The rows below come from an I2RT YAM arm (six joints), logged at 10 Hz.
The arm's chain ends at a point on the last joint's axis. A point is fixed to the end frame.
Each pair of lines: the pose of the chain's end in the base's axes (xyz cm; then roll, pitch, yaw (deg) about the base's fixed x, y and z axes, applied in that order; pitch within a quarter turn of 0, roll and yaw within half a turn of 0), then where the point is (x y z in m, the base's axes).
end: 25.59, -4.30, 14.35, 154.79, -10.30, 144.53
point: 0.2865 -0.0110 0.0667
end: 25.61, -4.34, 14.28, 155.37, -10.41, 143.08
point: 0.2869 -0.0126 0.0656
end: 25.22, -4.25, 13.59, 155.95, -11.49, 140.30
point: 0.2828 -0.0129 0.0582
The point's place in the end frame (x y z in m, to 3 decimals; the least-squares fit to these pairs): -0.020 0.008 0.086
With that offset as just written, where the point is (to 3 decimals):
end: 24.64, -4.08, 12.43, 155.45, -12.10, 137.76
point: 0.278 -0.012 0.047
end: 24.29, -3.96, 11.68, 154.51, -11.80, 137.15
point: 0.276 -0.010 0.040
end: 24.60, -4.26, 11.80, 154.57, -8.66, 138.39
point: 0.282 -0.015 0.042
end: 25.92, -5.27, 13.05, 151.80, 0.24, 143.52
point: 0.304 -0.026 0.059
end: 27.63, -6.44, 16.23, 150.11, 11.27, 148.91
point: 0.331 -0.039 0.097
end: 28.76, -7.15, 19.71, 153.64, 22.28, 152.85
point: 0.350 -0.052 0.137
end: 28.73, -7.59, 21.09, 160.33, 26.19, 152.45
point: 0.351 -0.068 0.149
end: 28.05, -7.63, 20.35, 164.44, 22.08, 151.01
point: 0.338 -0.073 0.136
